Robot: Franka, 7 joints.
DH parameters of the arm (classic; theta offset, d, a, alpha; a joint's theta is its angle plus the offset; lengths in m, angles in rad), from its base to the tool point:
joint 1: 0 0.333 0 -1.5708
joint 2: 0 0 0 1.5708
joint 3: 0 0.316 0.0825 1.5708
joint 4: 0 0 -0.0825 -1.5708
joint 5: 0 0.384 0 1.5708
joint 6: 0 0 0.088 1.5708
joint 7: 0 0.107 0 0
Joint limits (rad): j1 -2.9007..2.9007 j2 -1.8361..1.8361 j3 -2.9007..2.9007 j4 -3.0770..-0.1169 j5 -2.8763..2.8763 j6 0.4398..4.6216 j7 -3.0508..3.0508
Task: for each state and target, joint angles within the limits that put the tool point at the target. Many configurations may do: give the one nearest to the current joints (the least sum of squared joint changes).
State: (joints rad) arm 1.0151 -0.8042 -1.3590 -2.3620 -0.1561 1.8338 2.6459
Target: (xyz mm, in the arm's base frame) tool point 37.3 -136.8 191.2
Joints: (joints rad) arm 0.5473 -0.3230 -1.8088 -2.9084 -0.3906 1.3156 2.6459
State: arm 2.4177 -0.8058 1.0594 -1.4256 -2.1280 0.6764 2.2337
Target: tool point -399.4 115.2 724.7
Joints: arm 2.1653 -0.2358 0.8527 -1.9462 -1.9363 0.7038 2.2337
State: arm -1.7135 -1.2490 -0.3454 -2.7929 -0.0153 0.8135 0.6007
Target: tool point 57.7 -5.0 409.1
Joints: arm -1.4343 -1.5416 0.0312 -3.0608 0.4457 0.4439 0.6007
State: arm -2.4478 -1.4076 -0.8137 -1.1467 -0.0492 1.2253 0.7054
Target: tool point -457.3 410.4 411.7
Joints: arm -1.7222 -1.6216 -1.3462 -1.4353 -0.1665 1.2833 0.7054
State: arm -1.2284 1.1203 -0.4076 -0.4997 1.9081 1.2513 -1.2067
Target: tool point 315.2 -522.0 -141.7
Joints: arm -1.0538 1.7602 -0.3234 -0.8361 1.7950 1.2339 -1.2067
